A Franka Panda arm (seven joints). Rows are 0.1 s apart.
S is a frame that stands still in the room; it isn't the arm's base.
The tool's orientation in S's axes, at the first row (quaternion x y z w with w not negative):
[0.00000, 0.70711, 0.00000, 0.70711]
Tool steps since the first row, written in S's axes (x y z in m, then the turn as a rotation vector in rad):
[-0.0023, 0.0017, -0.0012, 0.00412, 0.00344, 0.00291]
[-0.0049, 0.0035, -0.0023, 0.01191, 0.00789, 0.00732]
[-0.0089, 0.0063, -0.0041, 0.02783, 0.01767, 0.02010]
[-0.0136, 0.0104, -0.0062, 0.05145, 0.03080, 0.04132]
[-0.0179, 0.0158, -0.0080, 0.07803, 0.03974, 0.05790]
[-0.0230, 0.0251, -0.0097, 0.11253, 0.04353, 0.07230]
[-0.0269, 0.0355, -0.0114, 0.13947, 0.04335, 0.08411]
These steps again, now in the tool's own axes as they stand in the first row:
[0.0012, 0.0017, -0.0023, -0.00291, 0.00344, 0.00412]
[0.0023, 0.0035, -0.0049, -0.00732, 0.00789, 0.01191]
[0.0041, 0.0063, -0.0089, -0.02010, 0.01767, 0.02783]
[0.0062, 0.0104, -0.0136, -0.04132, 0.03080, 0.05145]
[0.0080, 0.0158, -0.0179, -0.05790, 0.03974, 0.07803]
[0.0097, 0.0251, -0.0230, -0.07230, 0.04353, 0.11253]
[0.0114, 0.0355, -0.0269, -0.08411, 0.04335, 0.13947]

